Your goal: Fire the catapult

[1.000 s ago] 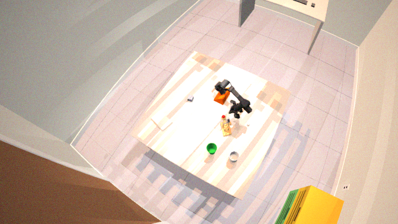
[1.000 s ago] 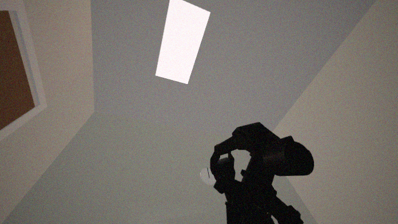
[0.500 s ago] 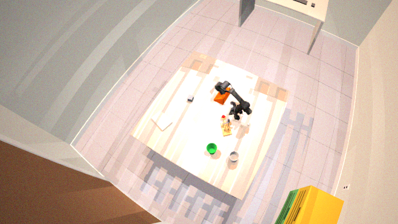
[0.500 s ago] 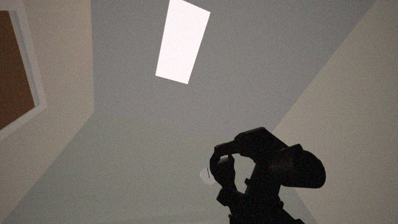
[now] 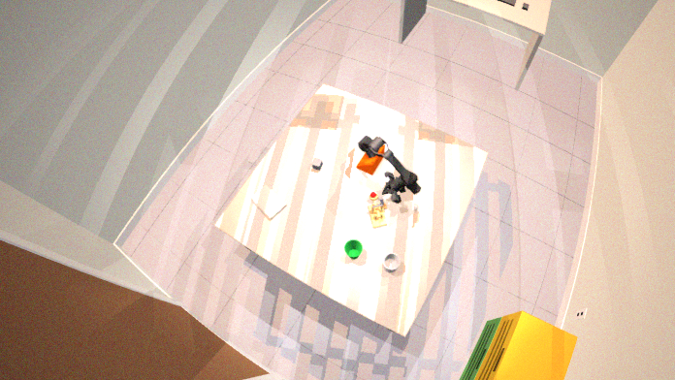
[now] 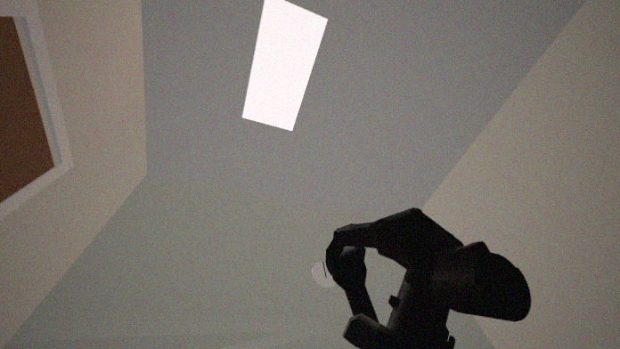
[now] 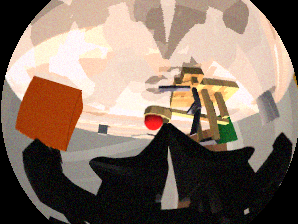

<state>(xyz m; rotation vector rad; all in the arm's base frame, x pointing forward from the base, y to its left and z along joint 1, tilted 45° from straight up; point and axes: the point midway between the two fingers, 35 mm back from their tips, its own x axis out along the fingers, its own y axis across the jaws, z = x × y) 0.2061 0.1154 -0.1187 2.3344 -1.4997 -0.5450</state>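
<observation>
Now: gripper tip 10 mm short of the red ball, 50 mm to the left of it and 20 mm above it. The rest, counted from my gripper tip: green cup: 360 mm ahead, 50 mm below; then wooden catapult: 60 mm ahead, 30 mm below; then white mug: 340 mm ahead, 210 mm to the left, 50 mm below.
</observation>
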